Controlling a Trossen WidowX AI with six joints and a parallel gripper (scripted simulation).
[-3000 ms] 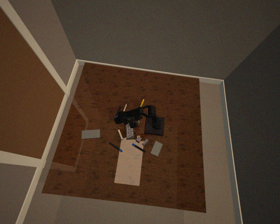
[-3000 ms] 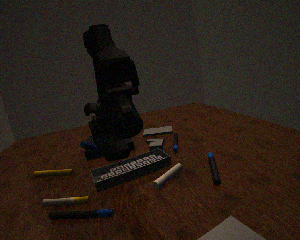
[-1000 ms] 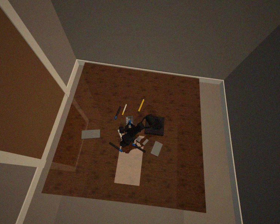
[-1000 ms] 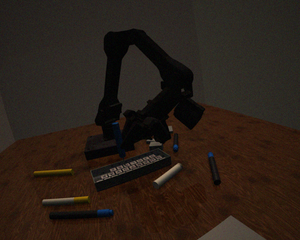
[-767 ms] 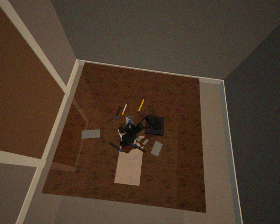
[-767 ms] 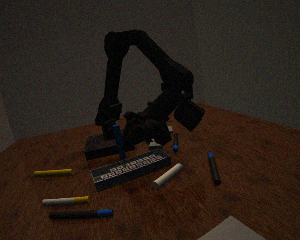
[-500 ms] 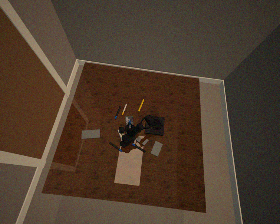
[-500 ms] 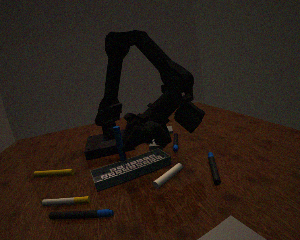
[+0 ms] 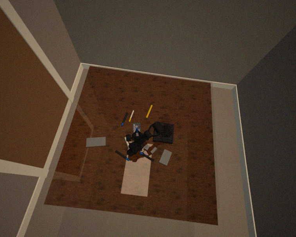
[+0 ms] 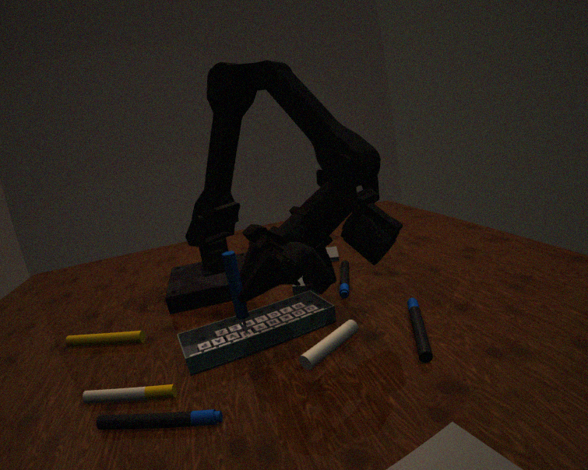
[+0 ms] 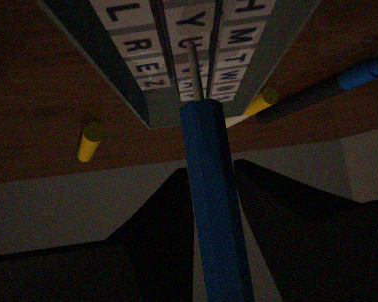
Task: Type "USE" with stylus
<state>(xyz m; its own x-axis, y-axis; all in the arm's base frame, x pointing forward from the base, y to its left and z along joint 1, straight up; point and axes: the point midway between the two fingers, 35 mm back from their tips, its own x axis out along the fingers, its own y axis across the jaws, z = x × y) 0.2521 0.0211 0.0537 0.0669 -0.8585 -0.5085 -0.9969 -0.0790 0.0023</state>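
Right now my gripper tip is 15 cm to the left of the white-and-yellow marker, 6 cm short of it and 6 cm above it. Also, from my gripper tip: thin grey tip 5 cm below; then blue stylus 1 cm below; then white cylinder 9 cm to the left, 8 cm ahead, 6 cm below.
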